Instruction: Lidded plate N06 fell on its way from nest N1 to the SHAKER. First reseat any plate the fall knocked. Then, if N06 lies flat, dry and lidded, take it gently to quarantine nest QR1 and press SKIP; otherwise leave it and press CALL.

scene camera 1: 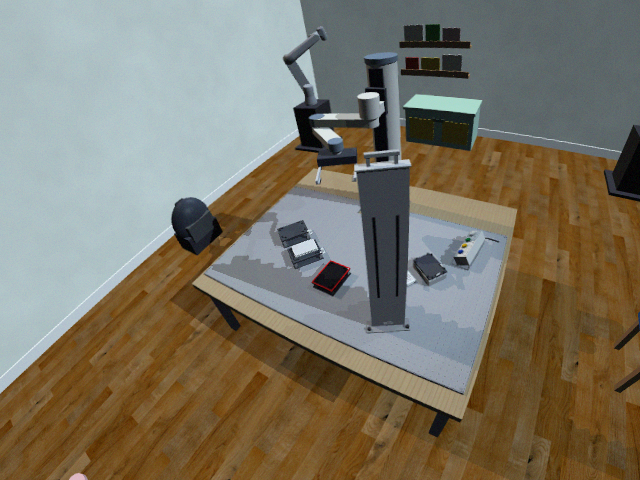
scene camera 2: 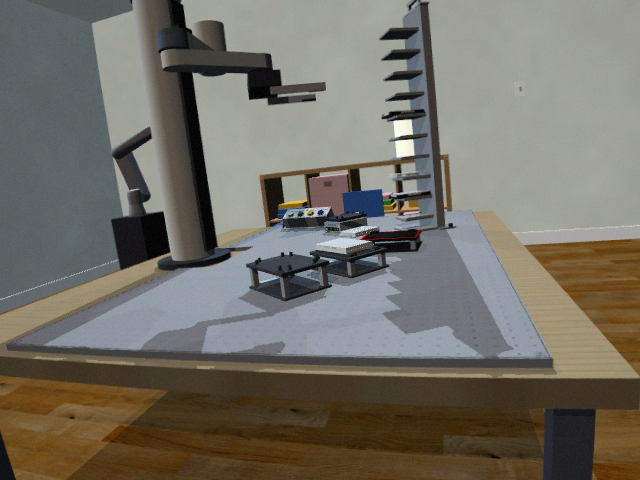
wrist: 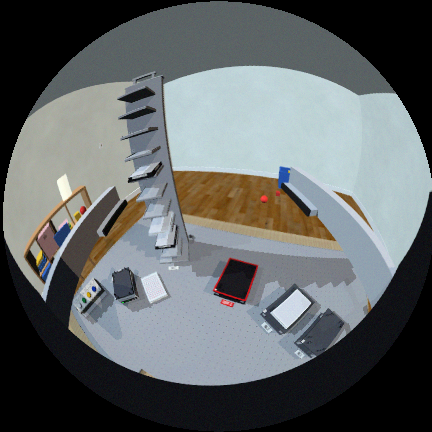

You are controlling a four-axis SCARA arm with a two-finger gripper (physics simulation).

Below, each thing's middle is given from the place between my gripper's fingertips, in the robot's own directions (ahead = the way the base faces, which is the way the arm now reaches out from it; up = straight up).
Labels:
I see the quarantine nest (wrist: 235, 278) 44 cm below my hand and 17 cm ahead of it. Also, from my hand: black shaker (scene camera 1: 431, 271) (44 cm below, 42 cm to the left, 6 cm behind).

